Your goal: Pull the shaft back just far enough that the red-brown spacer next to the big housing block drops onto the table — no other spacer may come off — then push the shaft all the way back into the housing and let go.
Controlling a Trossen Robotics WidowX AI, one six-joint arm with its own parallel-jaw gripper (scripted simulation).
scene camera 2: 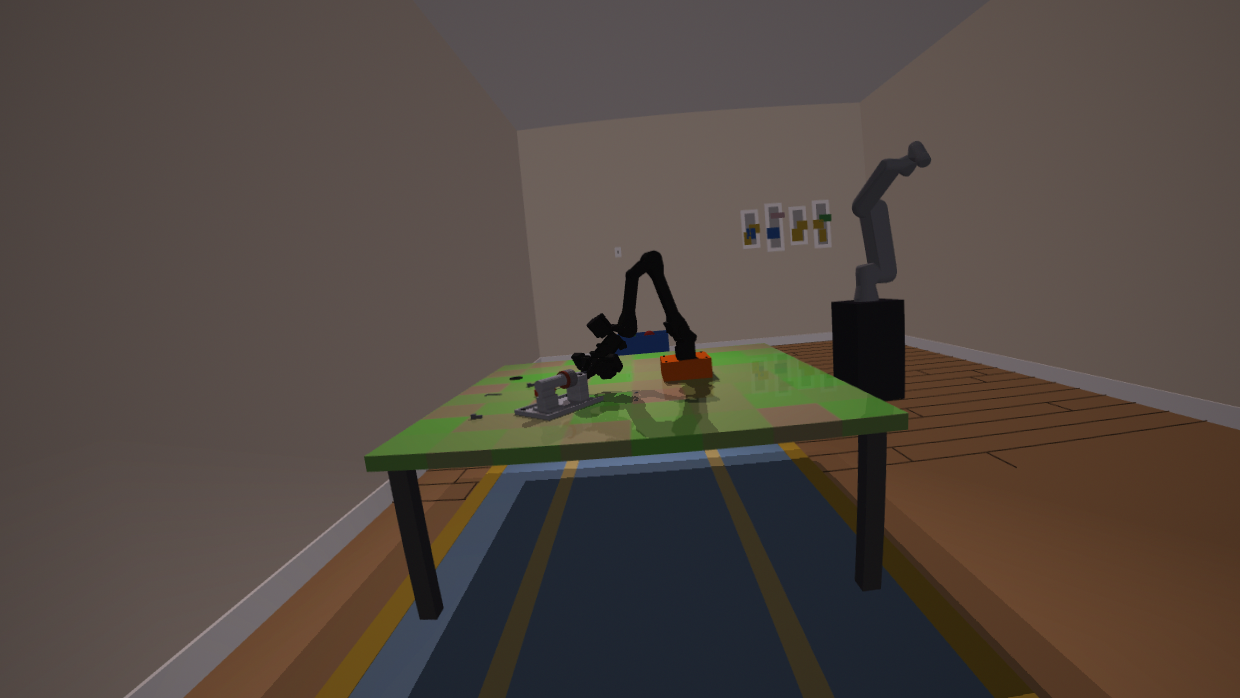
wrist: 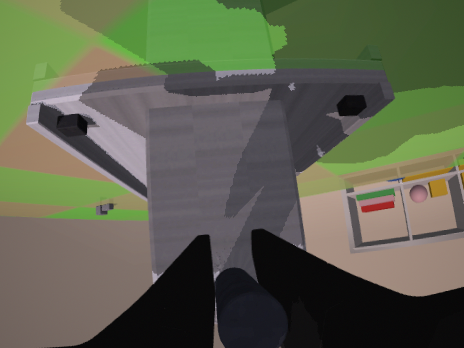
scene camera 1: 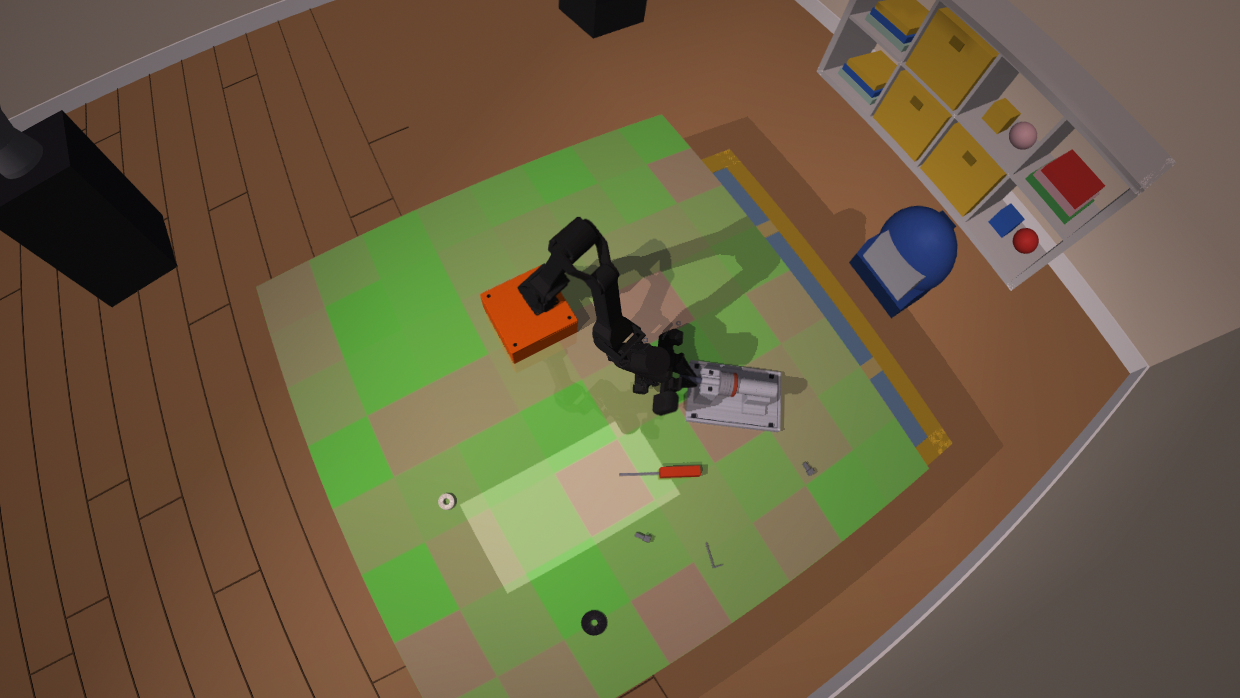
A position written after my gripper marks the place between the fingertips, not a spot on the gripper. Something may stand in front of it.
In view: my gripper [scene camera 1: 696,382] and a housing block [wrist: 217,153].
My gripper also shows in scene camera 2 [scene camera 2: 582,379] and in the wrist view [wrist: 231,244].
